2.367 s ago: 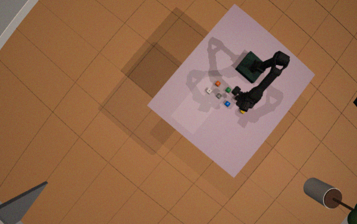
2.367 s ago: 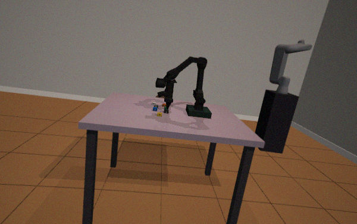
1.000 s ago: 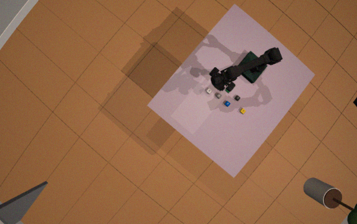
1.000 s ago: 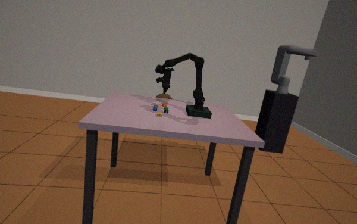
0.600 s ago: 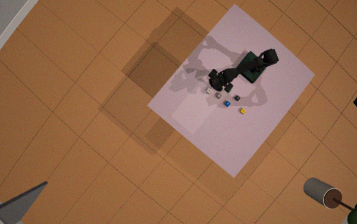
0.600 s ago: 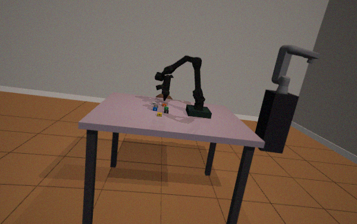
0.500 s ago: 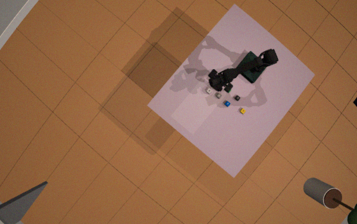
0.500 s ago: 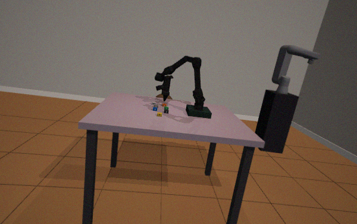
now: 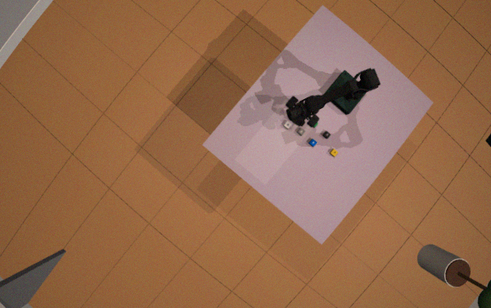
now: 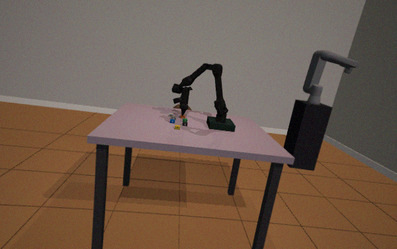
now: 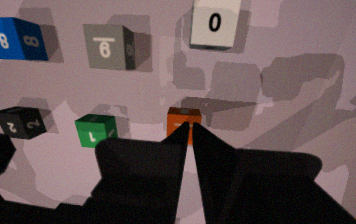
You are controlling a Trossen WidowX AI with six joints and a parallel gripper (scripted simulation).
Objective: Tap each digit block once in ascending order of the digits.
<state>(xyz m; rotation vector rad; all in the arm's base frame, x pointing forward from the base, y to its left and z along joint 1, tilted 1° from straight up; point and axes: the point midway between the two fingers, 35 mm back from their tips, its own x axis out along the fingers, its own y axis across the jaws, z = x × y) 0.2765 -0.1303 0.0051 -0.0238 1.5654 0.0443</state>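
Now: gripper tip 1 cm to the right of the orange block and 1 cm above it. From my gripper tip the other things lie so: green block 10 cm to the left, 2 cm behind, 1 cm below; then grey block 8 cm to the left, 6 cm ahead, 1 cm below; then white block 9 cm ahead, 1 cm to the right, 1 cm below.
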